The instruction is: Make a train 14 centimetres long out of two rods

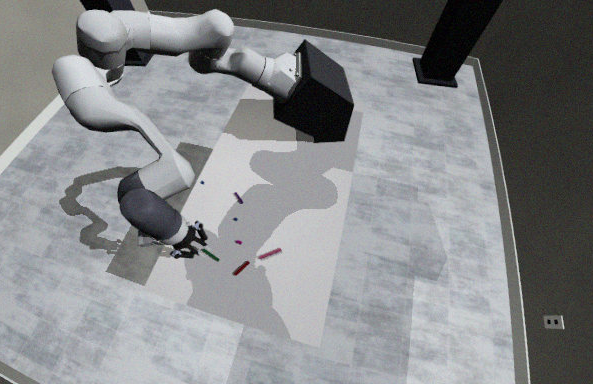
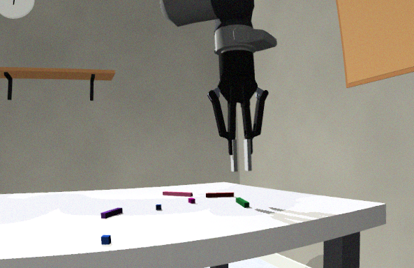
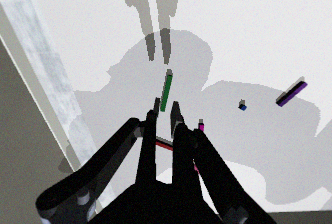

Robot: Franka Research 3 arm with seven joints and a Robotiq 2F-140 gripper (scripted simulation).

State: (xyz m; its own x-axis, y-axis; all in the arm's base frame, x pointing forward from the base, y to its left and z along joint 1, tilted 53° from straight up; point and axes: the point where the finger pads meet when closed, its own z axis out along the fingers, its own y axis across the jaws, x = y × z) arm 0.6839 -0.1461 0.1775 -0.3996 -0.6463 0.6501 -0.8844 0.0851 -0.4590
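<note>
Right now the green rod is 10 cm below my hand. The rest, counted from my hand: red rod (13 cm to the left, 10 cm below, 3 cm ahead); pink rod (23 cm to the left, 10 cm below, 3 cm behind); magenta rod (10 cm to the left, 10 cm below, 6 cm behind).
</note>
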